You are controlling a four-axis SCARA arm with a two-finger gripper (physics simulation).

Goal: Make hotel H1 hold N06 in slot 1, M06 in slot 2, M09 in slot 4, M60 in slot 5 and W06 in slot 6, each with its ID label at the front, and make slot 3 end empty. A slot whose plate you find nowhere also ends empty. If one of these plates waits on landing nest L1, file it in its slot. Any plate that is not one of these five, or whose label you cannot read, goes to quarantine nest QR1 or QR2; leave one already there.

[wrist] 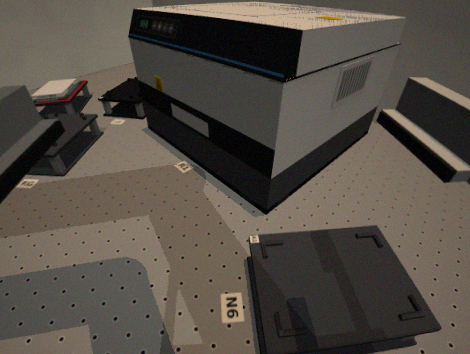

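Observation:
My gripper (226, 100) is open and empty, its two fingers at the left and right edges of the wrist view. The landing nest L1 (122, 95), a black nest on posts, stands at the back left beside the large instrument; no plate shows on it. A white plate (56, 88) rests on a red-edged nest (83, 86) at the far left; its label cannot be read, nor can the nest's name. Hotel H1 does not show in this view.
A large grey and black instrument (210, 97) fills the upper middle, with a tag R1 (183, 166) before it. A dark nest (75, 137) stands left by tag RG (27, 183). A low black nest (305, 270) with corner guides lies front right by tag N6 (232, 307).

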